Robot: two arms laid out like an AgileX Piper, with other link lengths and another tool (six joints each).
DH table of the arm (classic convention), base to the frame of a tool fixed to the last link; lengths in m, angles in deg. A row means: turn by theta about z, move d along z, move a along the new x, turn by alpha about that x. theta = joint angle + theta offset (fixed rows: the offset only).
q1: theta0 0; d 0.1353; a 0; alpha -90
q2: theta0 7.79; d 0; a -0.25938; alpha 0
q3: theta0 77.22; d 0; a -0.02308; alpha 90
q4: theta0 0; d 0.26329; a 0; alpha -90
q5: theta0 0; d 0; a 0; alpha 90
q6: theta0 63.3; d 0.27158; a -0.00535; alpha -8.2
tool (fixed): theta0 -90; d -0.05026; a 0; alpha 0
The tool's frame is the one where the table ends.
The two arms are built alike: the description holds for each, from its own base.
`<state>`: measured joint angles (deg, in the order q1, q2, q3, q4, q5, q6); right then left.
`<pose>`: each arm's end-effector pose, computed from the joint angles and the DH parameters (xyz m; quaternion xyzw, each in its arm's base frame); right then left.
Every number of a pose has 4 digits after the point. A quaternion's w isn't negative.
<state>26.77 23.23 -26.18 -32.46 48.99 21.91 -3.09 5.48 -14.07 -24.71 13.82 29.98</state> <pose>0.2170 0.0006 0.2072 -0.3268 0.7856 -0.1642 0.4990 0.2162 -0.0414 0.2781 -0.0853 0.6462 -0.1760 0.7377</pose>
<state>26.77 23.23 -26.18 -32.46 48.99 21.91 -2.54 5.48 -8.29 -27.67 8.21 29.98</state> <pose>0.2170 0.0006 0.2072 -0.3268 0.7856 -0.1642 0.4990 0.2249 -0.0325 0.2511 -0.1218 0.6447 -0.1783 0.7333</pose>
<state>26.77 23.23 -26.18 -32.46 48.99 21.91 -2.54 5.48 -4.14 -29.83 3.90 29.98</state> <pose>0.2170 0.0006 0.2072 -0.3268 0.7856 -0.1642 0.4990 0.2294 -0.0257 0.2316 -0.1478 0.6419 -0.1791 0.7308</pose>
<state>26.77 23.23 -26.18 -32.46 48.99 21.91 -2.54 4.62 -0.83 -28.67 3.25 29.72</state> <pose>0.2170 0.0006 0.2072 -0.3268 0.7856 -0.1642 0.4990 0.2299 -0.0242 0.2091 -0.1466 0.6546 -0.1689 0.7221</pose>
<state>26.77 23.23 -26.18 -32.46 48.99 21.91 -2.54 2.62 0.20 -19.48 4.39 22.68</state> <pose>0.2170 0.0006 0.2072 -0.3268 0.7856 -0.1642 0.4990 0.2276 -0.0235 0.2031 -0.1332 0.6587 -0.1560 0.7239</pose>
